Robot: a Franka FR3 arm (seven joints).
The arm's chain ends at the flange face. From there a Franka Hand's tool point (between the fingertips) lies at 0.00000 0.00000 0.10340 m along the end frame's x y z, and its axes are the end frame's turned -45 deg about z.
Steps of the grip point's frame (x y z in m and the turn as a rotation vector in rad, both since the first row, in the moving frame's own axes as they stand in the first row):
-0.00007 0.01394 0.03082 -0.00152 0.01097 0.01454
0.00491 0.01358 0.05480 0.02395 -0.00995 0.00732
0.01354 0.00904 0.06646 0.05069 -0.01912 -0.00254
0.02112 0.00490 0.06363 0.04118 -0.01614 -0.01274
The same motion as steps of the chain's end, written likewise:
0.00889 0.01059 0.03083 0.00668 0.00883 0.01454
0.01555 0.00716 0.05483 0.00990 -0.02397 0.00732
0.02107 -0.00088 0.06661 0.02232 -0.04936 -0.00254
0.02260 -0.00967 0.06373 0.01771 -0.04053 -0.01274

